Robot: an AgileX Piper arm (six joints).
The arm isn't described. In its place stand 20 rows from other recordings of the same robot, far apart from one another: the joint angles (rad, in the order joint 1, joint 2, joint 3, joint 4, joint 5, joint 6), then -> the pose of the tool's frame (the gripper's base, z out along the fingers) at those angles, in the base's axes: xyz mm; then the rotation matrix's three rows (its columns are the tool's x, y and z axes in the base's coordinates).
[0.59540 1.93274 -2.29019 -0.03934 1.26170 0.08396] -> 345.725, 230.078, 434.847; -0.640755, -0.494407, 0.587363; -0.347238, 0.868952, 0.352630; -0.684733, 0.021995, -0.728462
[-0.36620 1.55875 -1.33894 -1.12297 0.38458 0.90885] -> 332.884, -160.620, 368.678; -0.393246, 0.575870, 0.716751; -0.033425, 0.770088, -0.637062; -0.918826, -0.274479, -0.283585
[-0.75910 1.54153 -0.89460 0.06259 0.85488 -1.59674] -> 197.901, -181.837, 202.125; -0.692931, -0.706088, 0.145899; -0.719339, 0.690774, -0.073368; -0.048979, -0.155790, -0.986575
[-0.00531 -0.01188 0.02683 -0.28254 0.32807 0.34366] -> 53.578, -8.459, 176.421; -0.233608, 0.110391, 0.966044; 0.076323, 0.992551, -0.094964; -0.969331, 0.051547, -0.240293
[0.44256 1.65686 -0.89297 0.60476 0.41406 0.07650] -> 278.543, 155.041, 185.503; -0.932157, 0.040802, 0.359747; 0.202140, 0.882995, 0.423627; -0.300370, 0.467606, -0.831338
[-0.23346 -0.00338 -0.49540 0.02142 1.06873 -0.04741] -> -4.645, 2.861, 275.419; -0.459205, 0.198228, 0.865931; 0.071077, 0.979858, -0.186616; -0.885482, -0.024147, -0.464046
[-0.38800 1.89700 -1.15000 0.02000 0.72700 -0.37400] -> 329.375, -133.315, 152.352; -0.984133, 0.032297, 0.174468; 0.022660, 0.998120, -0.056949; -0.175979, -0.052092, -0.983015
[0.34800 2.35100 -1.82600 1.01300 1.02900 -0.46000] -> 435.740, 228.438, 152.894; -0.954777, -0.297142, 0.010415; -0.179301, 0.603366, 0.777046; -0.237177, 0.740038, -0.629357
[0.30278 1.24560 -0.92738 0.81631 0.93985 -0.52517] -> 209.512, 121.539, 305.643; -0.813899, -0.523600, 0.251818; -0.224381, 0.683057, 0.695044; -0.535931, 0.509192, -0.673425
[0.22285 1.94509 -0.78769 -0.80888 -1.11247 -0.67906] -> 325.930, 134.402, 154.017; 0.662972, -0.456482, 0.593374; -0.549731, 0.241197, 0.799762; -0.508197, -0.856416, -0.091035
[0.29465 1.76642 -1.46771 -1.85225 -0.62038 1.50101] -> 379.350, 168.236, 331.452; -0.055128, -0.822131, 0.566622; -0.363244, 0.545113, 0.755583; -0.930062, -0.164168, -0.328685
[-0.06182 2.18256 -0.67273 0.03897 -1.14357 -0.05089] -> 339.129, -24.225, 62.174; -0.278357, 0.086145, 0.956607; -0.017544, 0.995348, -0.094739; -0.960317, -0.043154, -0.275551
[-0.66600 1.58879 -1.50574 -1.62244 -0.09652 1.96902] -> 308.078, -230.938, 427.610; 0.182445, 0.507505, 0.842112; 0.286351, 0.791932, -0.539303; -0.940594, 0.339533, -0.000840
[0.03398 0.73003 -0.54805 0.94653 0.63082 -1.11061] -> 135.654, 48.186, 300.077; -0.341295, -0.560454, 0.754592; -0.244433, 0.828094, 0.504492; -0.907618, -0.012266, -0.419618
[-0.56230 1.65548 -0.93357 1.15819 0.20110 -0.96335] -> 300.584, -169.733, 211.407; -0.469910, 0.503680, 0.724908; 0.512507, 0.824309, -0.240521; -0.718694, 0.258497, -0.645491
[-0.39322 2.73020 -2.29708 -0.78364 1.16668 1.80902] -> 468.029, -258.089, 68.308; 0.283147, 0.952635, -0.110966; 0.698670, -0.284145, -0.656599; -0.657030, 0.108386, -0.746033
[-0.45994 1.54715 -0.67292 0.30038 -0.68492 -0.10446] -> 273.107, -154.299, 233.065; -0.031578, 0.611845, 0.790347; 0.158825, 0.783766, -0.600404; -0.986802, 0.106567, -0.121926
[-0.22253 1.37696 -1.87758 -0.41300 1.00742 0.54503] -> 246.271, -87.386, 533.210; -0.183648, 0.601605, 0.777396; 0.340493, 0.780820, -0.523818; -0.922138, 0.168500, -0.348238
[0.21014 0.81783 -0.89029 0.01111 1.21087 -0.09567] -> 121.385, 26.858, 338.050; -0.825772, -0.290521, 0.483424; -0.269812, 0.956172, 0.113741; -0.495280, -0.036510, -0.867966
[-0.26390 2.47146 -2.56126 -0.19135 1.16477 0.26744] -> 515.330, -155.713, 259.460; -0.721110, 0.496633, 0.483070; 0.388546, 0.867174, -0.311514; -0.573614, -0.036941, -0.818293
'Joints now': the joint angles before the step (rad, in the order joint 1, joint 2, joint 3, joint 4, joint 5, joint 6). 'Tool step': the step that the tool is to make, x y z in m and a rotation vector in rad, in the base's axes. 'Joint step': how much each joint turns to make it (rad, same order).
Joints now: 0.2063 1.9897 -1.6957 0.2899 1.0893 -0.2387
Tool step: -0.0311 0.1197 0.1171 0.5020 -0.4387 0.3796
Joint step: 0.2153 -0.0592 -0.2222 0.5263 -0.1482 -0.3715
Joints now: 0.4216 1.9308 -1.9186 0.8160 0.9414 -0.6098
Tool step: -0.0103 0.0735 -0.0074 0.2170 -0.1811 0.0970
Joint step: 0.1512 0.0808 -0.0086 0.3347 -0.2358 -0.3363
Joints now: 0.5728 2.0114 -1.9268 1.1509 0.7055 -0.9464
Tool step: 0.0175 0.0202 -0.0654 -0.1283 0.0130 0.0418
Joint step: 0.0175 0.1293 0.0001 -0.0412 -0.0041 -0.0790
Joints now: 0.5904 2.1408 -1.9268 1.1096 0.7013 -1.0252
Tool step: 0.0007 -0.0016 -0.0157 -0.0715 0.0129 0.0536
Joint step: -0.0071 0.0221 0.0001 -0.0601 0.0600 -0.0002
